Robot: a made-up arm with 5 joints.
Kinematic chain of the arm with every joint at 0, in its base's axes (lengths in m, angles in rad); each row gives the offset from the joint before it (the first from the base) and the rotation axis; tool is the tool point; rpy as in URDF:
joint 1: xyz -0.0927 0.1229 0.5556 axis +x
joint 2: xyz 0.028 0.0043 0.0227 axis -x
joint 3: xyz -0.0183 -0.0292 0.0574 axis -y
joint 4: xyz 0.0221 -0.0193 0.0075 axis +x
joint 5: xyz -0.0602 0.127 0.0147 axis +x
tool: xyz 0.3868 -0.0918 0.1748 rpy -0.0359 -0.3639 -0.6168
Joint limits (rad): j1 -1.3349..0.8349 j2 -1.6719..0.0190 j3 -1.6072..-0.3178 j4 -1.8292..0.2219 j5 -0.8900..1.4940
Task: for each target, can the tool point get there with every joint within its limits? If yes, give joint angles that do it. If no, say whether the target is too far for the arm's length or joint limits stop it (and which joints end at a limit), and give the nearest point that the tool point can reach.
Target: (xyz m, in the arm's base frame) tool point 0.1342 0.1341 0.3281
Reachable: yes | joints 0.3914 -0.1539 -1.0831 0.0266 0.8806
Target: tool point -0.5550 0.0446 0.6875
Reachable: no: joint limits stop it (at a limit: joint 1, joint 2, joint 3, joint 4, joint 5) | nearest point -0.3364 0.2050 0.8539 | short by 0.318 m
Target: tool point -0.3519 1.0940 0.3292
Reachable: no: too far | nearest point -0.1879 0.4922 0.4695 | short by 0.639 m
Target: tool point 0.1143 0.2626 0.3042
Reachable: yes | joints -0.5427 -0.3207 -1.1229 -0.9360 -0.3484
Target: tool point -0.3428 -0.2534 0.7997
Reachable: no: joint limits stop it (at a limit: joint 1, joint 2, joint 3, joint 5) | nearest point -0.1447 -0.1602 0.6019 | short by 0.295 m
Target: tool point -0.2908 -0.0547 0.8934
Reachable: no: joint limits stop it (at a limit: joint 1, joint 2, joint 3, joint 5) | nearest point -0.2268 0.1185 0.9225 | short by 0.187 m
